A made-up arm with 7 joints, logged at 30 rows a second.
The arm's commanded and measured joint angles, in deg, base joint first. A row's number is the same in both.
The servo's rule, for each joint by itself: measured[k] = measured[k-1] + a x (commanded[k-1-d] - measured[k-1]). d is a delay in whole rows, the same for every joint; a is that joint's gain. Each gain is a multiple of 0.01, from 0.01 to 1. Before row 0 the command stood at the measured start. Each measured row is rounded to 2 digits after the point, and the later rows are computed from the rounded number. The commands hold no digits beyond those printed.
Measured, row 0: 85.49 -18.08 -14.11 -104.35 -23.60 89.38 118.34
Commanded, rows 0 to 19: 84.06 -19.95 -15.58 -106.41 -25.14 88.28 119.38; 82.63 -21.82 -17.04 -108.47 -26.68 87.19 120.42; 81.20 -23.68 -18.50 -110.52 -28.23 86.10 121.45; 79.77 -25.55 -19.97 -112.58 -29.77 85.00 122.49; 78.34 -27.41 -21.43 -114.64 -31.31 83.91 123.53; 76.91 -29.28 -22.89 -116.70 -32.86 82.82 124.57; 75.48 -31.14 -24.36 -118.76 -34.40 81.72 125.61; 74.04 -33.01 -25.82 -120.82 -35.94 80.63 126.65; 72.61 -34.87 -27.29 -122.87 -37.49 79.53 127.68; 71.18 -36.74 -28.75 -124.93 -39.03 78.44 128.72; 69.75 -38.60 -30.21 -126.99 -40.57 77.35 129.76; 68.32 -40.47 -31.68 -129.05 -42.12 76.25 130.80; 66.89 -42.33 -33.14 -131.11 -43.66 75.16 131.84; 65.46 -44.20 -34.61 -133.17 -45.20 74.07 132.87; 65.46 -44.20 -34.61 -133.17 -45.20 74.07 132.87; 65.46 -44.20 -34.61 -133.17 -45.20 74.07 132.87; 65.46 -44.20 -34.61 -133.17 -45.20 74.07 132.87; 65.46 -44.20 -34.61 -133.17 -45.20 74.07 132.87; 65.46 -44.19 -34.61 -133.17 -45.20 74.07 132.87; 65.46 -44.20 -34.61 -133.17 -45.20 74.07 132.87
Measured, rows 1 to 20: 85.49 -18.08 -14.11 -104.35 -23.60 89.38 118.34; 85.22 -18.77 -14.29 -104.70 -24.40 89.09 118.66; 84.73 -19.90 -14.62 -105.34 -25.59 88.60 119.21; 84.06 -21.30 -15.09 -106.22 -26.96 87.95 119.90; 83.24 -22.87 -15.68 -107.30 -28.42 87.18 120.70; 82.31 -24.55 -16.37 -108.55 -29.92 86.33 121.58; 81.28 -26.30 -17.15 -109.94 -31.45 85.42 122.51; 80.18 -28.09 -18.02 -111.44 -32.98 84.46 123.47; 79.01 -29.91 -18.96 -113.03 -34.52 83.46 124.46; 77.79 -31.75 -19.96 -114.70 -36.06 82.44 125.46; 76.53 -33.60 -21.01 -116.44 -37.60 81.40 126.47; 75.24 -35.45 -22.11 -118.23 -39.14 80.35 127.49; 73.93 -37.31 -23.26 -120.07 -40.69 79.28 128.52; 72.59 -39.17 -24.45 -121.95 -42.23 78.21 129.55; 71.24 -41.03 -25.67 -123.86 -43.77 77.13 130.58; 70.14 -42.20 -26.74 -125.44 -44.51 76.33 131.29; 69.25 -42.94 -27.68 -126.75 -44.87 75.74 131.78; 68.53 -43.41 -28.51 -127.84 -45.04 75.31 132.12; 67.95 -43.70 -29.24 -128.75 -45.12 74.99 132.35; 67.48 -43.88 -29.88 -129.50 -45.16 74.75 132.51
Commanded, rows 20 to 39: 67.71 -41.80 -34.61 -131.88 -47.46 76.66 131.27; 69.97 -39.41 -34.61 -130.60 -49.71 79.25 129.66; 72.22 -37.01 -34.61 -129.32 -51.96 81.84 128.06; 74.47 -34.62 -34.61 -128.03 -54.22 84.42 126.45; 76.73 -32.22 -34.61 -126.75 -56.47 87.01 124.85; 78.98 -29.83 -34.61 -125.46 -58.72 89.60 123.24; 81.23 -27.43 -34.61 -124.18 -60.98 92.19 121.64; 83.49 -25.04 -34.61 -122.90 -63.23 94.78 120.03; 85.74 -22.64 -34.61 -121.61 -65.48 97.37 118.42; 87.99 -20.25 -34.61 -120.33 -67.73 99.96 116.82; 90.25 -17.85 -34.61 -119.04 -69.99 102.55 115.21; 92.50 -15.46 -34.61 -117.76 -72.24 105.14 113.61; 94.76 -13.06 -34.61 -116.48 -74.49 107.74 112.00; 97.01 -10.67 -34.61 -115.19 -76.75 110.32 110.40; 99.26 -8.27 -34.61 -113.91 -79.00 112.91 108.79; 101.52 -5.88 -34.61 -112.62 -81.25 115.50 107.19; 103.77 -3.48 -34.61 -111.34 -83.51 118.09 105.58; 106.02 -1.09 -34.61 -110.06 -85.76 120.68 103.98; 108.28 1.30 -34.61 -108.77 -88.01 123.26 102.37; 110.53 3.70 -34.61 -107.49 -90.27 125.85 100.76
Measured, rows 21 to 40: 67.10 -44.00 -30.45 -130.12 -45.18 74.57 132.62; 67.22 -43.19 -30.95 -130.42 -46.37 75.11 132.20; 67.74 -41.79 -31.39 -130.45 -48.11 76.19 131.41; 68.59 -40.02 -31.78 -130.26 -50.11 77.66 130.37; 69.71 -38.02 -32.12 -129.88 -52.25 79.42 129.15; 71.04 -35.87 -32.42 -129.35 -54.44 81.39 127.82; 72.55 -33.64 -32.68 -128.69 -56.67 83.52 126.40; 74.20 -31.34 -32.91 -127.92 -58.91 85.77 124.92; 75.97 -29.01 -33.11 -127.07 -61.16 88.11 123.40; 77.83 -26.65 -33.29 -126.14 -63.41 90.52 121.86; 79.76 -24.28 -33.45 -125.15 -65.66 92.97 120.30; 81.75 -21.90 -33.59 -124.11 -67.91 95.46 118.72; 83.79 -19.52 -33.71 -123.03 -70.16 97.98 117.14; 85.87 -17.13 -33.82 -121.92 -72.41 100.52 115.55; 87.99 -14.74 -33.91 -120.78 -74.67 103.07 113.95; 90.13 -12.35 -33.99 -119.61 -76.92 105.63 112.35; 92.29 -9.96 -34.06 -118.42 -79.17 108.20 110.75; 94.47 -7.56 -34.13 -117.22 -81.43 110.77 109.15; 96.66 -5.17 -34.19 -116.00 -83.68 113.35 107.55; 98.87 -2.78 -34.24 -114.77 -85.93 115.93 105.94
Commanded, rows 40 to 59: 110.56 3.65 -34.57 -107.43 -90.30 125.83 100.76; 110.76 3.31 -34.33 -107.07 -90.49 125.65 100.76; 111.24 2.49 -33.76 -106.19 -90.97 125.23 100.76; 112.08 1.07 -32.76 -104.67 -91.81 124.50 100.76; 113.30 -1.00 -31.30 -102.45 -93.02 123.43 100.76; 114.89 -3.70 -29.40 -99.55 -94.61 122.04 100.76; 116.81 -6.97 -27.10 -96.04 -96.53 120.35 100.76; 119.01 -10.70 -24.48 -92.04 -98.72 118.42 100.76; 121.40 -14.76 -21.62 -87.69 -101.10 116.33 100.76; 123.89 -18.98 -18.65 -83.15 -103.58 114.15 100.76; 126.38 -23.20 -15.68 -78.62 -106.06 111.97 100.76; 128.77 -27.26 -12.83 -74.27 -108.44 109.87 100.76; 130.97 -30.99 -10.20 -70.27 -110.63 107.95 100.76; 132.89 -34.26 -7.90 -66.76 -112.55 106.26 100.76; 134.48 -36.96 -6.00 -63.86 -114.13 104.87 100.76; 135.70 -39.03 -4.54 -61.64 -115.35 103.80 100.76; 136.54 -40.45 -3.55 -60.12 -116.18 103.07 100.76; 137.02 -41.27 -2.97 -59.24 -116.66 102.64 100.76; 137.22 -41.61 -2.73 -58.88 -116.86 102.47 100.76; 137.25 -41.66 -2.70 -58.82 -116.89 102.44 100.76
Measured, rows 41 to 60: 101.09 -0.38 -34.28 -113.53 -88.19 118.51 104.33; 102.89 1.11 -34.31 -112.49 -89.29 120.41 103.22; 104.39 1.92 -34.31 -111.57 -89.91 121.77 102.46; 105.69 2.13 -34.24 -110.66 -90.46 122.67 101.93; 106.90 1.74 -34.06 -109.64 -91.16 123.15 101.57; 108.12 0.73 -33.73 -108.42 -92.13 123.22 101.32; 109.41 -0.91 -33.21 -106.91 -93.42 122.91 101.15; 110.82 -3.15 -32.48 -105.06 -95.04 122.24 101.03; 112.38 -5.94 -31.52 -102.85 -96.95 121.25 100.95; 114.09 -9.20 -30.33 -100.27 -99.11 119.97 100.89; 115.95 -12.82 -28.93 -97.36 -101.43 118.46 100.85; 117.93 -16.66 -27.34 -94.17 -103.84 116.77 100.82; 119.99 -20.58 -25.60 -90.79 -106.23 114.98 100.80; 122.08 -24.43 -23.75 -87.30 -108.52 113.15 100.79; 124.13 -28.07 -21.85 -83.81 -110.62 111.36 100.78; 126.10 -31.36 -19.95 -80.42 -112.45 109.67 100.77; 127.92 -34.20 -18.10 -77.23 -113.96 108.14 100.77; 129.56 -36.51 -16.35 -74.32 -115.11 106.82 100.77; 130.98 -38.27 -14.74 -71.76 -115.92 105.73 100.77; 132.17 -39.51 -13.30 -69.57 -116.41 104.88 100.77
